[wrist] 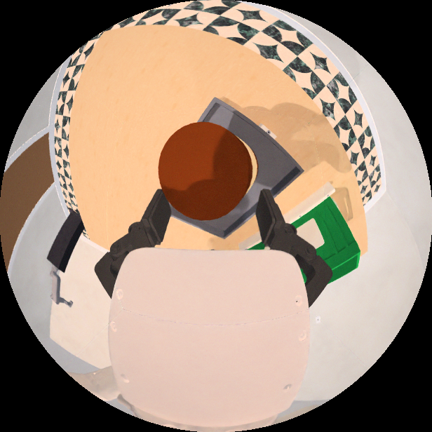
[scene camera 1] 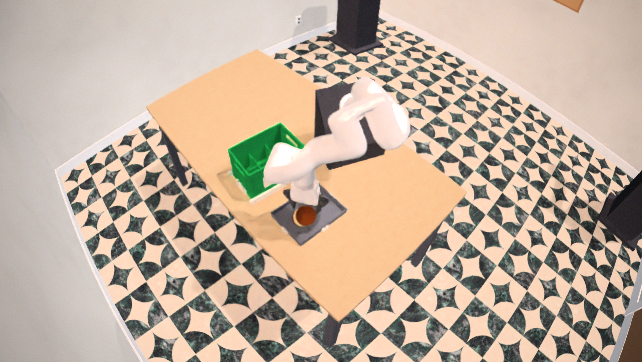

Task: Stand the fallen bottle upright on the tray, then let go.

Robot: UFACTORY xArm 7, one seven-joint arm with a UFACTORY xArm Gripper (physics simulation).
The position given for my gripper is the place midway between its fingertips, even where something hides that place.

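Here is a brown bottle point(wrist: 204, 170), and with it I see my own gripper point(wrist: 212, 199).
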